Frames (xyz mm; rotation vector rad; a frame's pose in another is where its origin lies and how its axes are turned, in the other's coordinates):
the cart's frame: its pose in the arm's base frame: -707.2 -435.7 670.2 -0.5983 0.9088 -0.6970
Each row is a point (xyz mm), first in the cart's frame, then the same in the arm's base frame.
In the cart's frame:
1: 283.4 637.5 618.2
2: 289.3 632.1 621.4
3: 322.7 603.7 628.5
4: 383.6 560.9 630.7
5: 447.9 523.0 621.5
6: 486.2 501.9 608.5
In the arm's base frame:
1: 124.9 -140.5 371.2
2: 128.6 -147.8 373.7
3: 141.1 -189.8 381.1
4: 157.1 -262.5 382.8
5: 166.1 -336.6 373.8
6: 165.5 -381.1 363.7

